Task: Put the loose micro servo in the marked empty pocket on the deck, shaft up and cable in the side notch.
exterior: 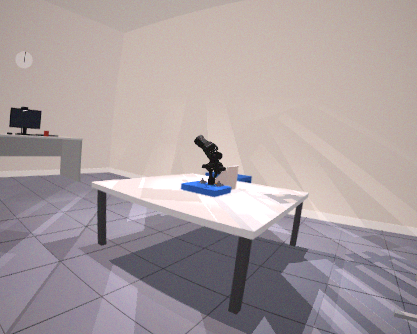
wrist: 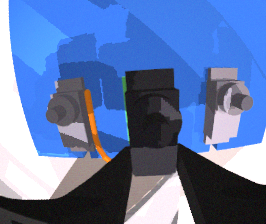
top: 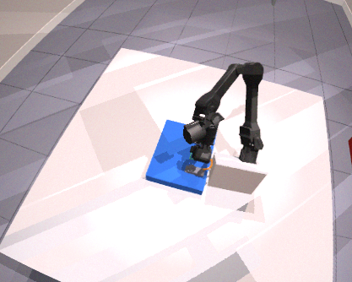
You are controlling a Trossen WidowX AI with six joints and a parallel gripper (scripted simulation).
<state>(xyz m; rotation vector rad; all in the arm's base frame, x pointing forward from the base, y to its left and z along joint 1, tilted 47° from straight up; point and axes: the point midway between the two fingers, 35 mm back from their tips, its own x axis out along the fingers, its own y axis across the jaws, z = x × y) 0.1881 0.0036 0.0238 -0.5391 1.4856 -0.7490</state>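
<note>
The blue deck lies 120 mm ahead of my gripper tip, 10 mm to the right of it and 70 mm below it.
</note>
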